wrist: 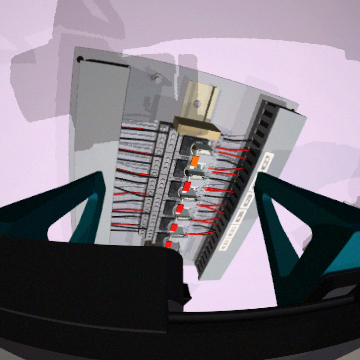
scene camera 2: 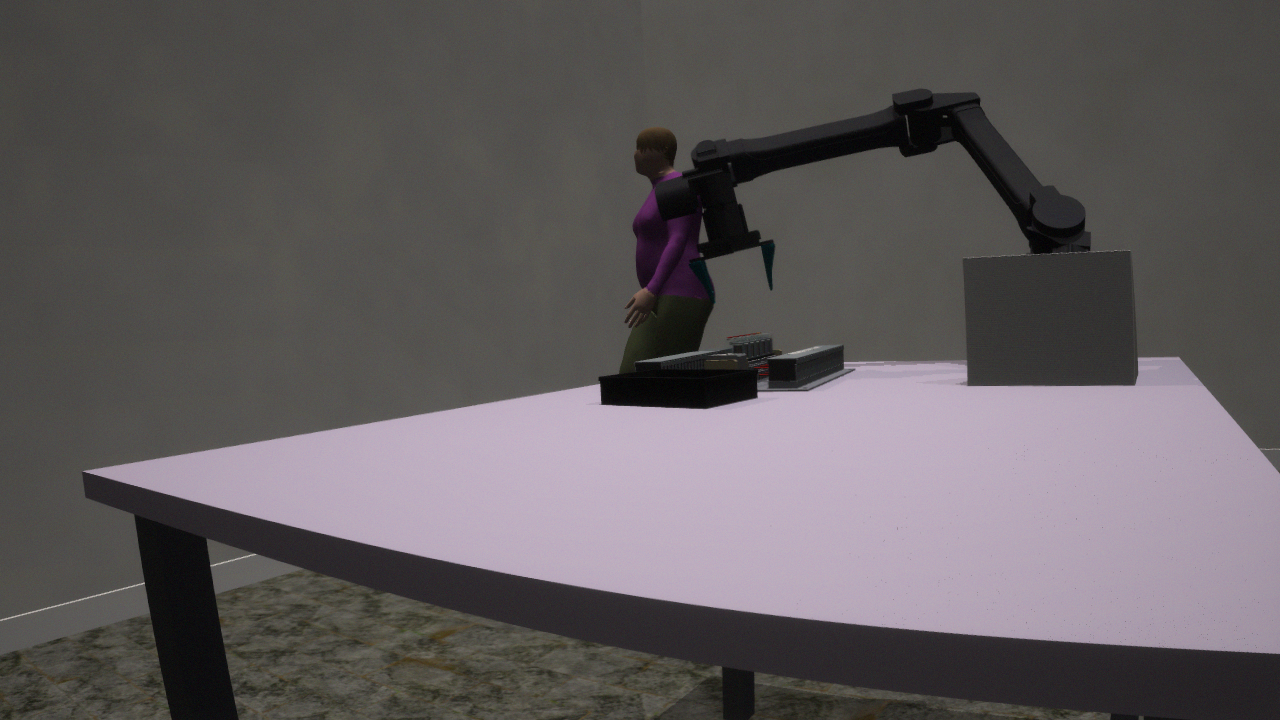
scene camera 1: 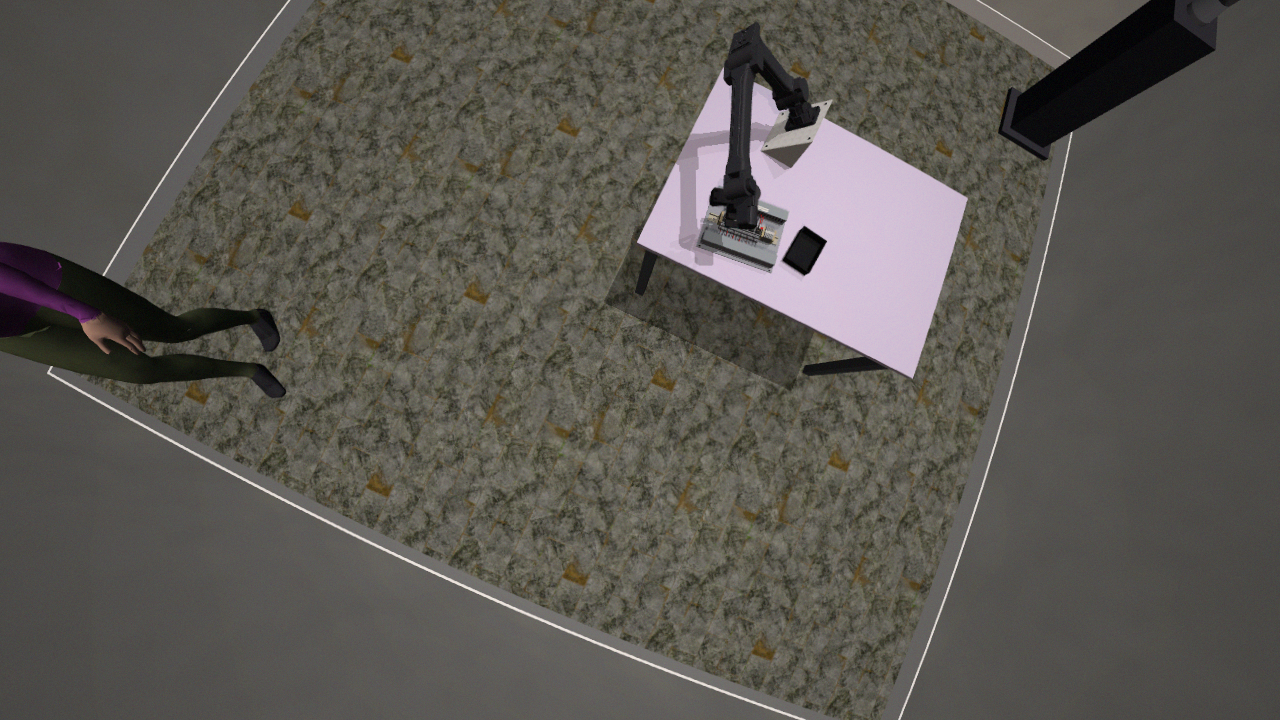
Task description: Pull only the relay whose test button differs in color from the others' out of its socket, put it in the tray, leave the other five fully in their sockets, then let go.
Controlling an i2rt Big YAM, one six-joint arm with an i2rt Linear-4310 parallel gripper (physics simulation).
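Frame: origin at the arm's base, x back, y right, z up, level; millimetres.
Seen in the pictures: gripper, fingertip midpoint: [wrist: 179, 179] [scene camera 2: 742, 296] [scene camera 1: 727, 213]; arm's base, origin of the base link: [scene camera 2: 1068, 304] [scene camera 1: 802, 120].
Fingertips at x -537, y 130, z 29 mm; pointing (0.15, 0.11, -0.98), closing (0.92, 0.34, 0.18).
Offsets run from my fingertips to a thing's top centre. Level surfaces: height alone.
The relay with the orange test button @[dx +38, dy -10, dz -59 mm] [wrist: 194, 161] is in the row on the panel @[dx +48, dy -95, dz -118 mm] [wrist: 137, 80] [scene camera 1: 735, 250], nearest the tan end block. Five relays with red buttons @[dx +44, dy -65, dz -59 mm] [wrist: 179, 208] continue the row toward the bottom of the wrist view. All six appear seated, though their exact depth cannot be told. My gripper [wrist: 179, 179] [scene camera 2: 742, 295] is open and empty, above the panel with its fingers pointing down. The relay row lies between the two fingers in the wrist view. The black tray @[dx +74, dy -356, dz -94 mm] [scene camera 1: 815, 254] [scene camera 2: 677, 391] stands on the table beside the panel, and no relay shows in it.
Grey wire ducts @[dx -49, dy -105, dz -86 mm] [wrist: 100, 110] @[dx +145, dy -84, dz -86 mm] [wrist: 252, 200] run along both sides of the relay row, with red and black wires between. The tan end block @[dx +36, dy +9, dz -88 mm] [wrist: 197, 130] closes the row. The arm's grey pedestal [scene camera 2: 1049, 317] stands on the table @[dz -128 mm] [scene camera 1: 881, 223]. A person [scene camera 2: 666, 232] stands beyond the table.
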